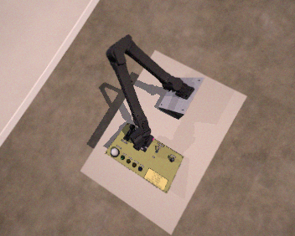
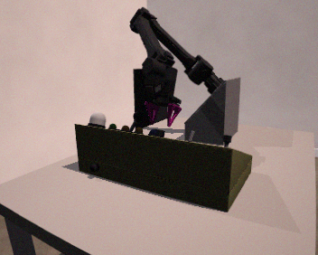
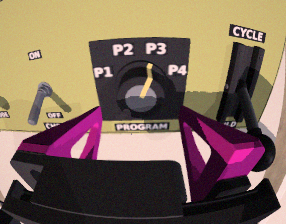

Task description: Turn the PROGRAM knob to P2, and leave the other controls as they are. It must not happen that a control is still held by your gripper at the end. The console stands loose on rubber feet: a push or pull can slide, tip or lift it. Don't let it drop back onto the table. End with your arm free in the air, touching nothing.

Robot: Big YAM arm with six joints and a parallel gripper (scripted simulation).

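The black program knob lies 30 mm ahead of my hand and 30 mm below it. The rest, counted from my hand: toggle 120 mm to the left, 40 mm below; then olive console 40 mm ahead, 60 mm to the left, 50 mm below; then black lever 120 mm to the right, 20 mm below.
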